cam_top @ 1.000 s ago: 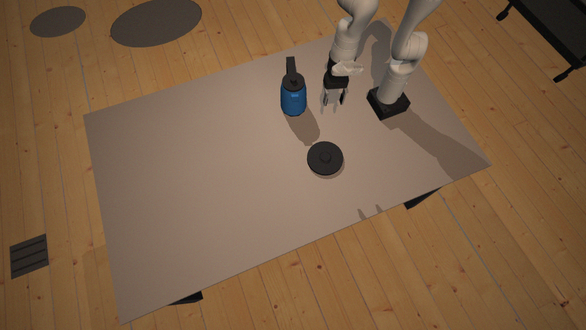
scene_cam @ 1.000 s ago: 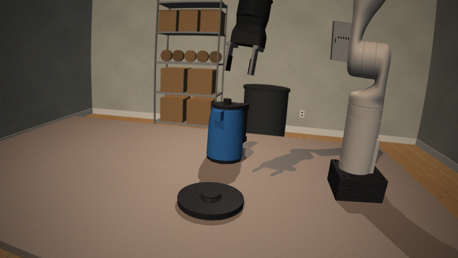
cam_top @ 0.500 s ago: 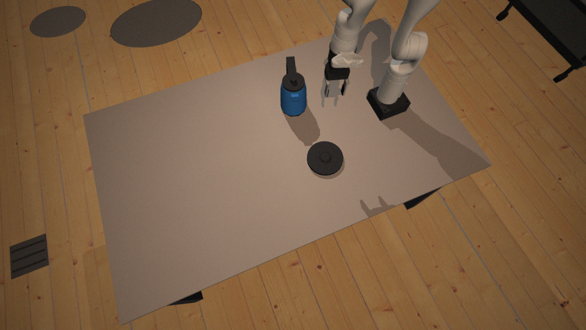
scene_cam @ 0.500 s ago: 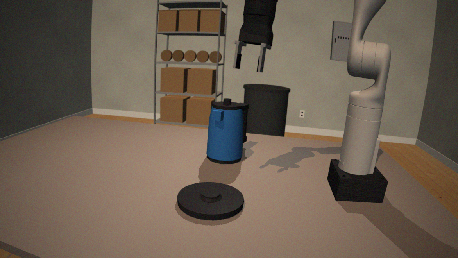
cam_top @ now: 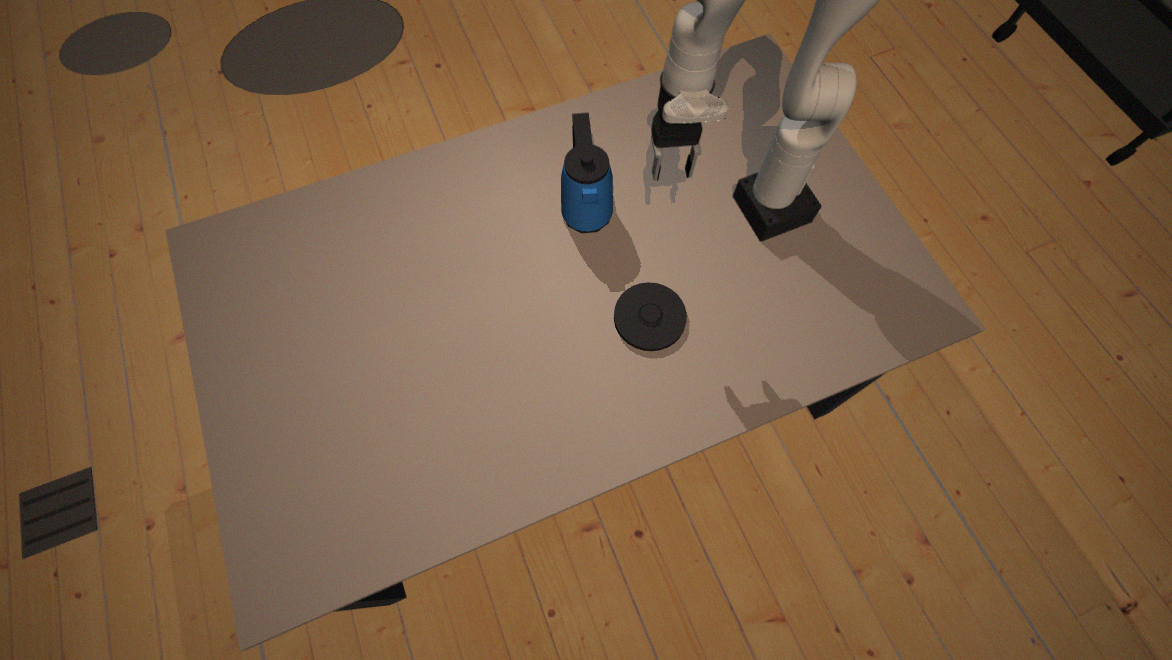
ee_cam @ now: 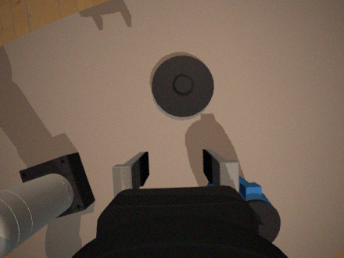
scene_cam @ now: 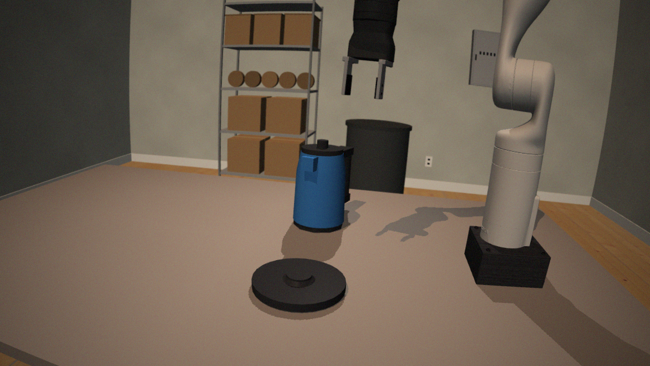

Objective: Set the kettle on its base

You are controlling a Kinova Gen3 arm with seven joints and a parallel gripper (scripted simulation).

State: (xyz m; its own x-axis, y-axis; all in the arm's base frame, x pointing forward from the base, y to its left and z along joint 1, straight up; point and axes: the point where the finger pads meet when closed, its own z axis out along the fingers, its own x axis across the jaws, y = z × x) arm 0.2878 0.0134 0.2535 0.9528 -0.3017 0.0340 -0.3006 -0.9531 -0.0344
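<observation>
My hand is 7 cm short of the blue kettle, 20 cm to the left of it and 22 cm above it. The rest, counted from my hand: round black base 7 cm ahead, 12 cm to the left, 30 cm below.
</observation>
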